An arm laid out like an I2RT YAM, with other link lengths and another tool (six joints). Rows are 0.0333 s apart.
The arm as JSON. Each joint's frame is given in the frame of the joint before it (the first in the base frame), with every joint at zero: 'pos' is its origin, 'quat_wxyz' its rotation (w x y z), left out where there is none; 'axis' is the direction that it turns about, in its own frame. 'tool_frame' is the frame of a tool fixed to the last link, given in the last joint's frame.
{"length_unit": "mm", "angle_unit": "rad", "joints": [
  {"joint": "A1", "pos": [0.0, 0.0, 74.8], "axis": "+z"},
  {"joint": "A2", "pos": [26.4, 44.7, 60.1], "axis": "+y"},
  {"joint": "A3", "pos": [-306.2, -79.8, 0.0], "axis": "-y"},
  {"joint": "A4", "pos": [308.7, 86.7, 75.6], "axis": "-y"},
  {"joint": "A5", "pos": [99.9, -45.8, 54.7], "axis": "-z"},
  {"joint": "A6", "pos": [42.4, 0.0, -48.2], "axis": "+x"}
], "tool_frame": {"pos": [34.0, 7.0, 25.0], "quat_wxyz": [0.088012, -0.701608, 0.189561, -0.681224]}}
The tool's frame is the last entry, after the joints.
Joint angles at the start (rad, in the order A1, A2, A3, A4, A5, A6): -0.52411 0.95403 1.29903 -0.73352 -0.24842 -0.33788
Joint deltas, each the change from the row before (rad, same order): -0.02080 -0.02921 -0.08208 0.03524 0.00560 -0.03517; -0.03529 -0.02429 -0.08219 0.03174 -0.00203 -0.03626; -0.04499 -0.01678 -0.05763 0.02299 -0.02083 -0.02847; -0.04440 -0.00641 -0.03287 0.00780 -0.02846 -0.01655; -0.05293 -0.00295 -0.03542 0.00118 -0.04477 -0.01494; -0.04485 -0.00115 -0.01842 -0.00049 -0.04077 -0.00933; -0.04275 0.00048 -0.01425 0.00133 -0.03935 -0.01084
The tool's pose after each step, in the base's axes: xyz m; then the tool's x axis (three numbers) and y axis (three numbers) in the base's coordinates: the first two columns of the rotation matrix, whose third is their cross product. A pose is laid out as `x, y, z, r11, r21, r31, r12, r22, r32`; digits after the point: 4 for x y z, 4 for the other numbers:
0.2625, -0.1131, 0.4984, 0.3305, -0.2266, 0.9162, -0.4481, -0.8920, -0.0590
0.2600, -0.1223, 0.4730, 0.3549, -0.2174, 0.9093, -0.4665, -0.8840, -0.0293
0.2552, -0.1322, 0.4551, 0.3680, -0.2162, 0.9043, -0.4796, -0.8774, -0.0146
0.2504, -0.1415, 0.4434, 0.3764, -0.2270, 0.8982, -0.4901, -0.8715, -0.0149
0.2445, -0.1519, 0.4289, 0.3883, -0.2505, 0.8868, -0.4962, -0.8677, -0.0278
0.2387, -0.1599, 0.4215, 0.3891, -0.2691, 0.8810, -0.5006, -0.8646, -0.0430
0.2330, -0.1675, 0.4160, 0.3869, -0.2831, 0.8776, -0.5038, -0.8620, -0.0560

